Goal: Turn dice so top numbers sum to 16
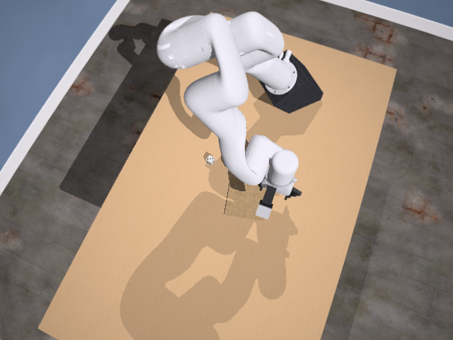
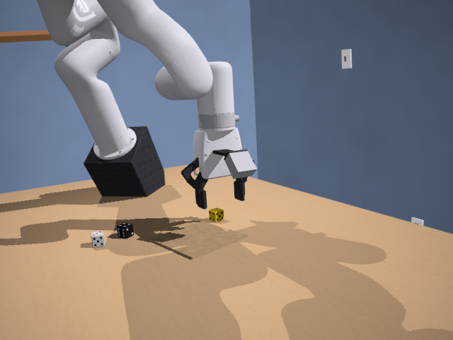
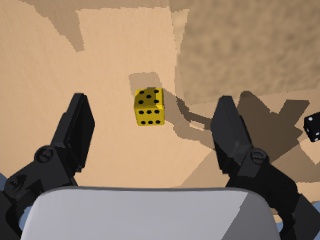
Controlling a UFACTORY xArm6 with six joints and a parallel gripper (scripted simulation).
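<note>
Now: the yellow die 40 mm below my hand and 30 mm behind it. Round my hand: tan mat: 80 mm to the right, 50 mm below, 50 mm ahead; then black die: 200 mm to the right, 60 mm behind, 40 mm below; then white die: 260 mm to the right, 40 mm below, 40 mm behind.
</note>
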